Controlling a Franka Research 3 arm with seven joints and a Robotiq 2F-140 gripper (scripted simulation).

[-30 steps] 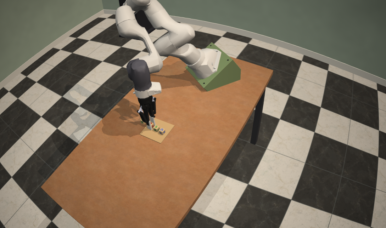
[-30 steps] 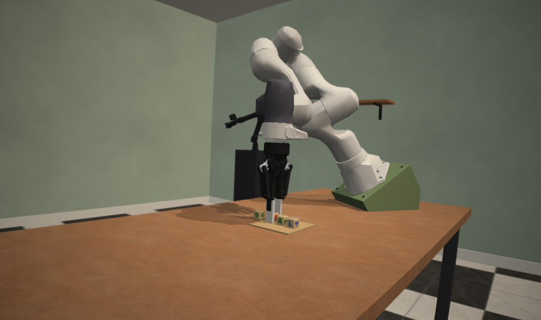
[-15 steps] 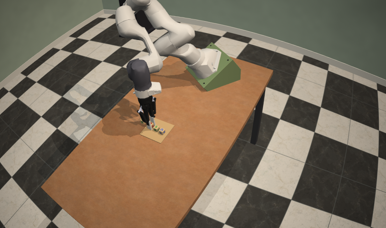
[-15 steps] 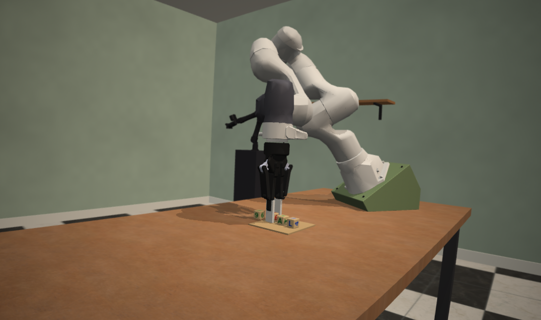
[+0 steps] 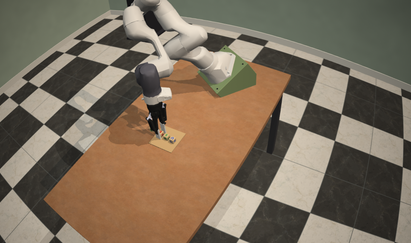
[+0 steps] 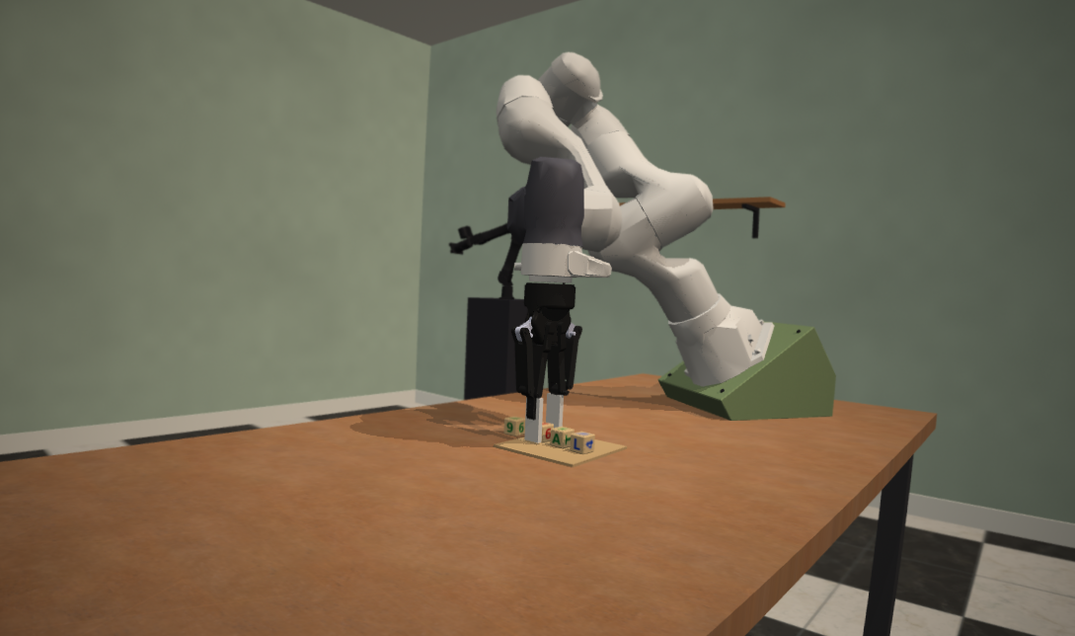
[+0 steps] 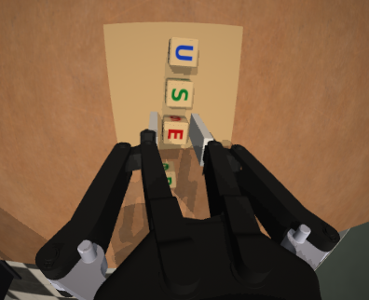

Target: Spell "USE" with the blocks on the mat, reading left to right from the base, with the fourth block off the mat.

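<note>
Right now the E block is 20 mm below my hand. Also, from my hand: mat 40 mm to the left, 40 mm below; then green P block 70 mm to the right, 30 mm below, 10 mm behind; then S block 40 mm to the left, 20 mm below.
</note>
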